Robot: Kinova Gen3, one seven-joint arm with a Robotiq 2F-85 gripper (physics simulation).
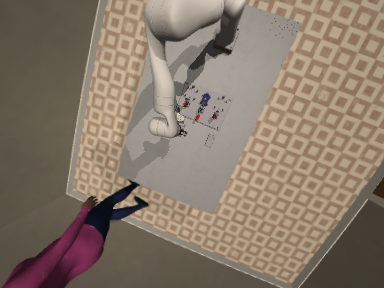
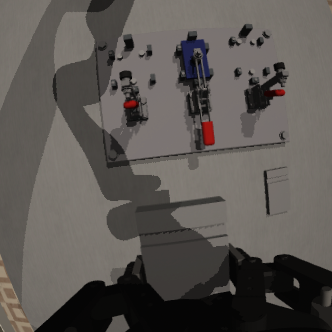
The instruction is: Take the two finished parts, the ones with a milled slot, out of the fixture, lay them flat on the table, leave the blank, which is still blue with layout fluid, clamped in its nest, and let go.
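Frame: origin at the arm's base, x up, y right, z ahead, level; metres.
Seen in the pictures: gripper, fingertip midpoint: (image 2: 184, 260); arm's base, link origin: (image 1: 227, 36).
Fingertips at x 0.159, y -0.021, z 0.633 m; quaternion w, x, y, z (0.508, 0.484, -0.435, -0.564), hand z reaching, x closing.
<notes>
Offsets run from my fingertips to a thing's top centre. "pt": to the spot under its first point.
My gripper (image 1: 183, 132) (image 2: 184, 260) is shut on a grey finished part @[dy +0.001, dx +0.021, dz -0.011 m] (image 2: 200, 216) with a milled slot across it. It holds the part in front of the fixture plate @[dy -0.045, dx -0.207, dz -0.202 m] (image 2: 165, 127) (image 1: 209, 118), off the plate; the height above the table is hard to tell. The other finished part @[dy -0.214, dx -0.212, dz -0.007 m] (image 2: 278, 194) (image 1: 209, 140), also grey and slotted, lies flat on the table in front of the plate's right side. The blue blank (image 2: 189, 66) (image 1: 205, 98) sits in the middle nest, with the clamp arm reaching over it. The left and right nests hold no part.
The middle clamp has a red handle @[dy -0.054, dx -0.160, dz -0.116 m] (image 2: 208, 133) (image 1: 197, 117) toward the plate's front edge. The left clamp's red handle @[pt dy +0.057, dx -0.117, dz -0.148 m] (image 2: 131, 104) and the right clamp's red handle @[pt dy -0.151, dx -0.125, dz -0.171 m] (image 2: 275, 93) stand behind that edge. Pins and blocks rise around the nests. A person (image 1: 80, 240) is beyond the table.
</notes>
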